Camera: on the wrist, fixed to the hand. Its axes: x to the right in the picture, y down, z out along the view.
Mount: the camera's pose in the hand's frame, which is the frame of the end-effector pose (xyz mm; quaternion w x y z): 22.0 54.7 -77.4 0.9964 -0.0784 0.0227 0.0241
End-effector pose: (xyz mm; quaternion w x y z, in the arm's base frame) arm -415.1 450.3 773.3 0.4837 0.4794 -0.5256 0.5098
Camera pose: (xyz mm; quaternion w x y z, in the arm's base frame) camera -469.7 528.6 792.2 0.5192 0.4155 -0.5643 0.4893
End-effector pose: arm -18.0 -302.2 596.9 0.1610 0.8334 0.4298 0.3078
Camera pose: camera -25.0 -315.6 693.0 0.2086 0.8211 0.3877 0.3632
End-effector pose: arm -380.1 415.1 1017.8 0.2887 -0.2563 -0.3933 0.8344
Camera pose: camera -360.2 440.8 926.1 0.2564 -0.3064 -0.4446 0.8017
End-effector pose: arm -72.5 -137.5 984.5 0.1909 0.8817 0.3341 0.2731
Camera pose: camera -79.3 -148.8 1080.9 0.2452 0.8654 0.2946 0.3229
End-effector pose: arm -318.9 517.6 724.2 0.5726 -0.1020 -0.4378 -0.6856
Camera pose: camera -250.2 448.9 718.6 0.5890 -0.1415 -0.3670 -0.7060
